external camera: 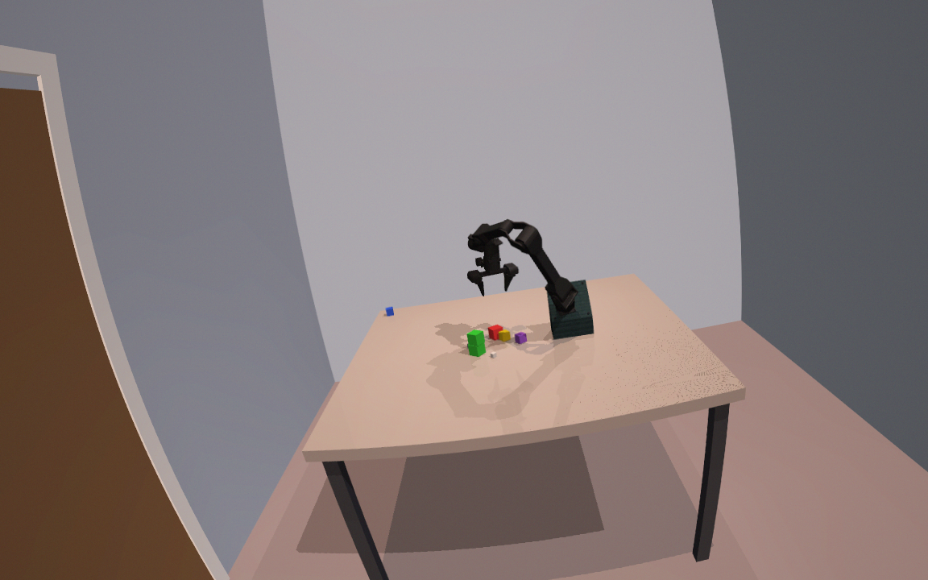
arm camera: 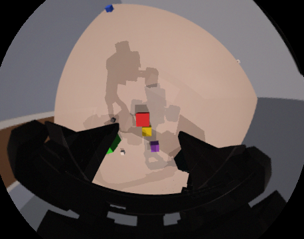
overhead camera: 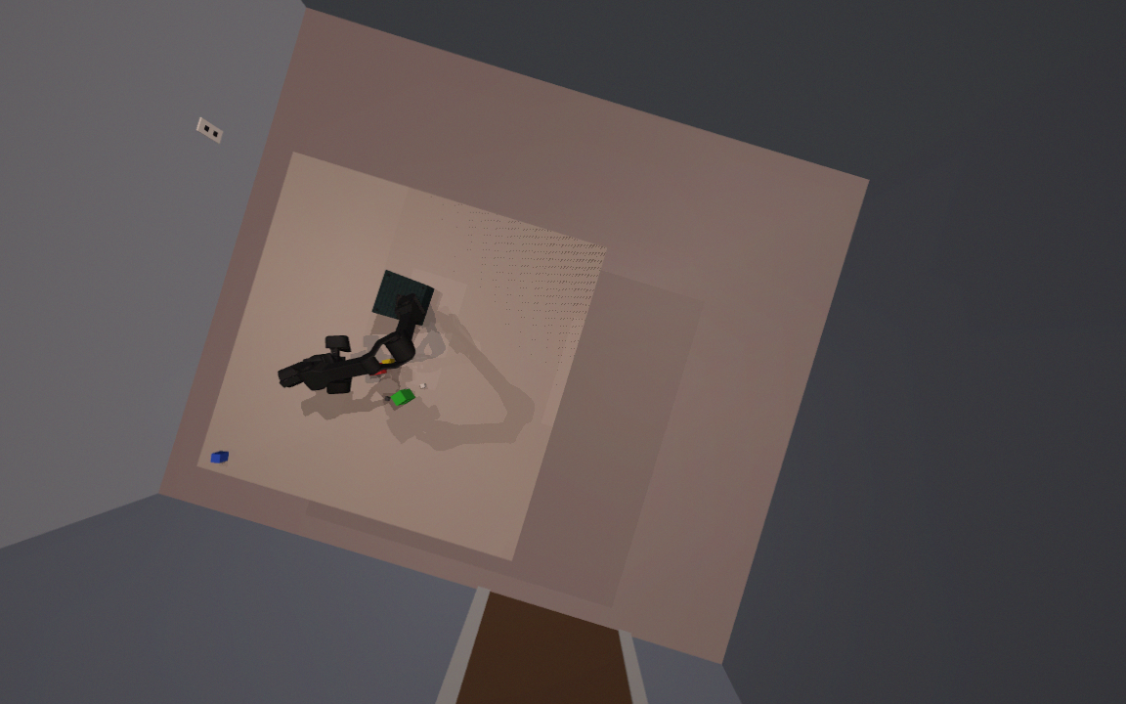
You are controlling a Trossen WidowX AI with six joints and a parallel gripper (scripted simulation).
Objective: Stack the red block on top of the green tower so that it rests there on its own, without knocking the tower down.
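My gripper tip is 20 mm short of the red block, 20 mm to the right of it and 150 mm above it. Also, from my gripper tip: yellow cube 10 mm behind, 60 mm to the left, 150 mm below; then purple cube 70 mm behind, 110 mm to the left, 150 mm below; then blue cube 490 mm ahead, 510 mm to the right, 150 mm below.
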